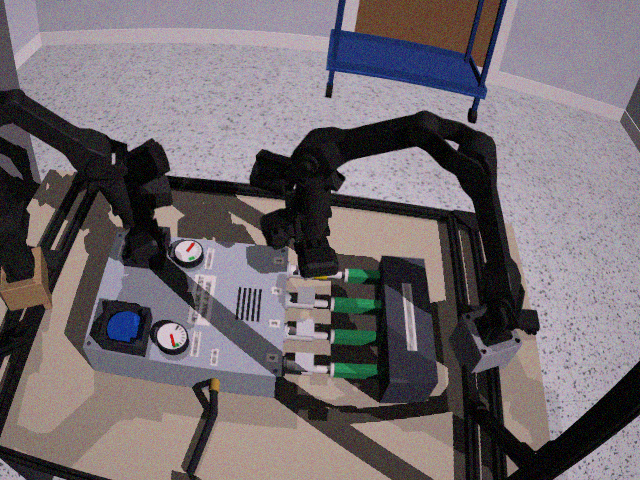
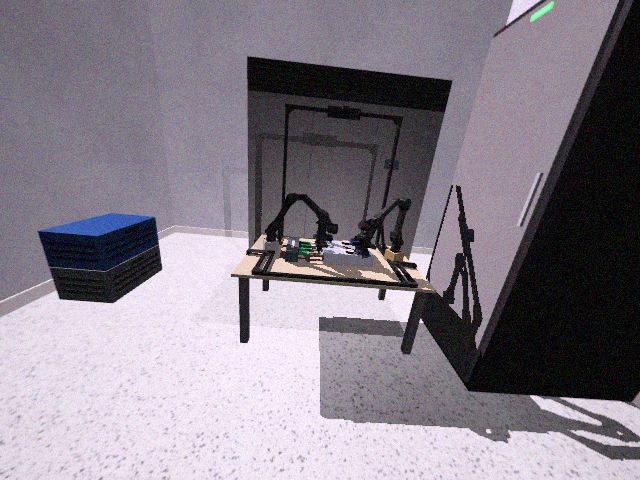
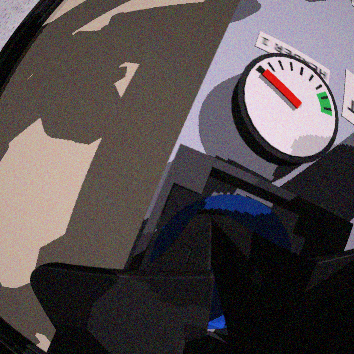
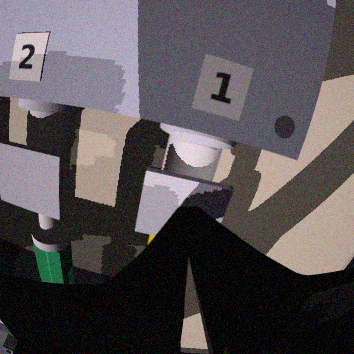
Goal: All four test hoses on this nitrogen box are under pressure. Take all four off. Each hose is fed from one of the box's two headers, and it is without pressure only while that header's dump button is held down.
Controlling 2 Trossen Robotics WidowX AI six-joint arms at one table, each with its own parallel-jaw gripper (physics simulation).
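Pixels of known places: left gripper, fingertip midpoint: point(image 2: 359, 253) point(image 3: 206, 218); right gripper, fingertip midpoint: point(image 2: 318, 252) point(image 4: 186, 216); left arm's base, origin of the base link: point(image 1: 20, 268) point(image 2: 395, 250); right arm's base, origin of the base link: point(image 1: 493, 329) point(image 2: 270, 240).
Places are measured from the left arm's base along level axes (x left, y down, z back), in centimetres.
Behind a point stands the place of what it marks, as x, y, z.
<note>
The grey nitrogen box point(image 1: 237, 286) {-15.4, 0.4, -43.7} point(image 2: 347, 256) {-2.8, 1.8, -40.6} lies on the table. Four green hoses point(image 1: 362, 275) {-18.2, 1.9, -66.8} point(image 1: 356, 305) {-24.2, 1.9, -62.8} point(image 1: 353, 337) {-30.4, 1.9, -59.5} point(image 1: 353, 370) {-36.7, 1.9, -56.8} are plugged into its right side. My left gripper point(image 1: 138, 252) point(image 3: 206, 218) {-1.9, 0.0, -31.4} point(image 2: 362, 245) {-1.9, 0.0, -31.4} is shut and empty, with its tips on the far blue dump button point(image 3: 239, 205) {-3.4, 0.1, -32.0} beside the Header 1 gauge point(image 1: 187, 252) {-6.5, -1.1, -36.5} point(image 3: 289, 105) {-5.8, -1.1, -36.5}. That gauge's needle points away from the green mark. My right gripper point(image 1: 316, 270) {-13.5, 1.3, -57.8} point(image 4: 186, 216) {-13.5, 1.3, -57.8} point(image 2: 324, 238) is shut and empty, with its tips against the grey coupling sleeve point(image 4: 158, 207) {-14.6, 1.3, -57.2} of hose 1. Hose 2 point(image 4: 53, 264) {-22.3, 1.9, -60.9} sits beside it.
A second blue dump button point(image 1: 124, 327) {-20.1, -1.2, -21.4} and gauge point(image 1: 170, 337) {-23.9, -1.1, -29.1} sit at the box's near left. The hoses run into a dark block point(image 1: 409, 329) {-33.1, 0.3, -68.8}. A black, yellow-tipped handle point(image 1: 214, 385) {-32.1, 3.5, -34.2} lies in front of the box. A blue cart point(image 1: 404, 59) stands beyond the table.
</note>
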